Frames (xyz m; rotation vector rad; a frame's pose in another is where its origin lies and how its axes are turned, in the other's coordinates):
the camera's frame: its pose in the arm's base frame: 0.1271 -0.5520 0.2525 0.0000 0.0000 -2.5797
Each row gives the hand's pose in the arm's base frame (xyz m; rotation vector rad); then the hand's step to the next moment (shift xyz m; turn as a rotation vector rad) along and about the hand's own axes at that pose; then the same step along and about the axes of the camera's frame.
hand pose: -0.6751 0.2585 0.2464 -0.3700 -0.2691 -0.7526
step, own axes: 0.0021 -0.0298 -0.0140 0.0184 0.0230 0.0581
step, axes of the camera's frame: 0.0298 0.0133 -0.0050 -0.0347 -0.0118 0.0539
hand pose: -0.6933 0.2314 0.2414 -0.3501 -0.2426 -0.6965
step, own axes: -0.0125 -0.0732 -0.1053 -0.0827 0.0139 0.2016
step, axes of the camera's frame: 0.0858 0.0479 -0.0834 -0.0116 -0.1547 0.1536
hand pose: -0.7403 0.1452 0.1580 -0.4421 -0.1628 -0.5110
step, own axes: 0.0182 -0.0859 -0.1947 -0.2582 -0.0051 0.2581
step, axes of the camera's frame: 0.1030 0.1267 -0.1377 0.0802 -0.3153 0.1657
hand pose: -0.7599 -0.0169 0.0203 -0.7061 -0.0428 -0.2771
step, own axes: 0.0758 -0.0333 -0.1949 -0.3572 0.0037 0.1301
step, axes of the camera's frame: 0.0442 0.1707 -0.1173 0.1929 -0.3238 0.0496
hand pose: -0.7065 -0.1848 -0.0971 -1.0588 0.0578 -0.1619
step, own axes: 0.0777 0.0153 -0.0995 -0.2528 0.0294 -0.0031
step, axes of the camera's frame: -0.0072 0.1121 -0.0597 0.1811 -0.1754 -0.0348
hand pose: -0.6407 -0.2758 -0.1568 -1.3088 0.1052 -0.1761
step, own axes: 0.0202 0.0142 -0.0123 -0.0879 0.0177 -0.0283
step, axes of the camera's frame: -0.0094 0.0201 -0.0164 0.0794 -0.0430 -0.0263
